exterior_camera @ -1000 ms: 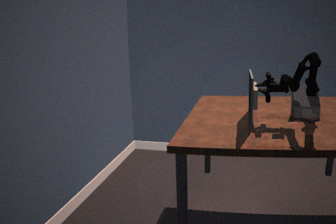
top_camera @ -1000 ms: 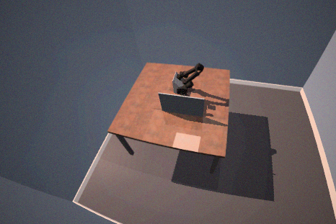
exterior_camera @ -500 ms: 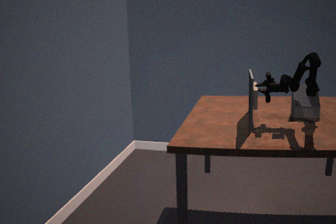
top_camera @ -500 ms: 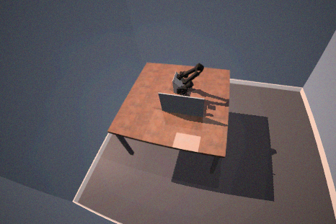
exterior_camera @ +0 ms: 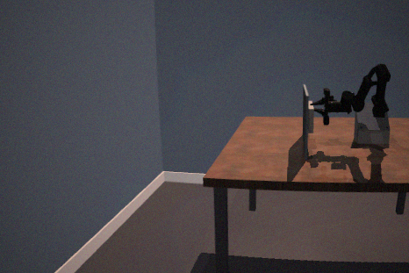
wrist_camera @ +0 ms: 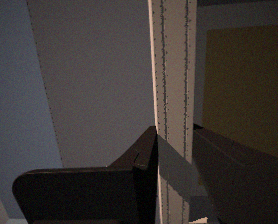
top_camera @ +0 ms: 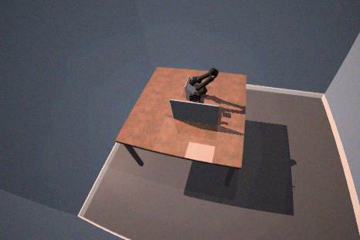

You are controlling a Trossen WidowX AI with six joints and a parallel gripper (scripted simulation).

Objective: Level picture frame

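The picture frame is 1 cm ahead of my gripper tip, 1 cm to the right of it and 5 cm below it. From my gripper tip the other things lie so: grey wall panel: 2 cm ahead, 6 cm below.
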